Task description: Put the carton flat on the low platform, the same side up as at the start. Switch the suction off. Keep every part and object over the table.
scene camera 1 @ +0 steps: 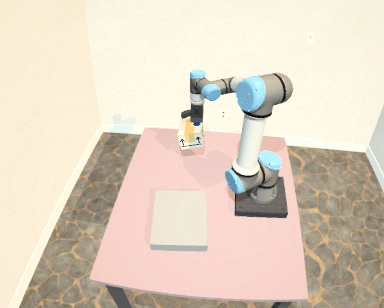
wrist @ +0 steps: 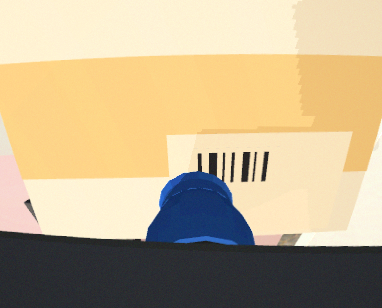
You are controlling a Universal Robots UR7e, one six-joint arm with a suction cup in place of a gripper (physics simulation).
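Where they show: hand, tool point: (scene camera 1: 196, 126) (wrist: 200, 186); arm's base, link origin: (scene camera 1: 261, 192).
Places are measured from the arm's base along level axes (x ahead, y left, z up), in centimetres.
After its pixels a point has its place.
Observation:
The carton (scene camera 1: 190, 142) @[x 36.7, y -21.5, z 12.0 cm] (wrist: 100, 115) @[x 37.9, y -25.9, z 16.9 cm], white with an orange tape band and a barcode label on top, hangs above the far edge of the table. Black arrows on its side facing the scene camera point up. It looks slightly tilted in the scene view. My gripper, a blue suction cup (scene camera 1: 197, 124) (wrist: 196, 185), is shut on the carton's top, on the label beside the barcode and near one edge. The low platform (scene camera 1: 179, 217) @[x 38.4, y 18.6, z 0.9 cm], a flat pale grey slab, lies on the near left part of the table, apart from the carton. The carton's underside is hidden.
The pink table (scene camera 1: 255, 250) @[x 4.3, y 32.0, z -3.9 cm] carries the arm's dark base plate (scene camera 1: 245, 209) @[x 8.7, y 11.3, z 0.0 cm] at the right. The arm reaches from there to the far side. A pale wall (scene camera 1: 150, 60) stands behind the table.

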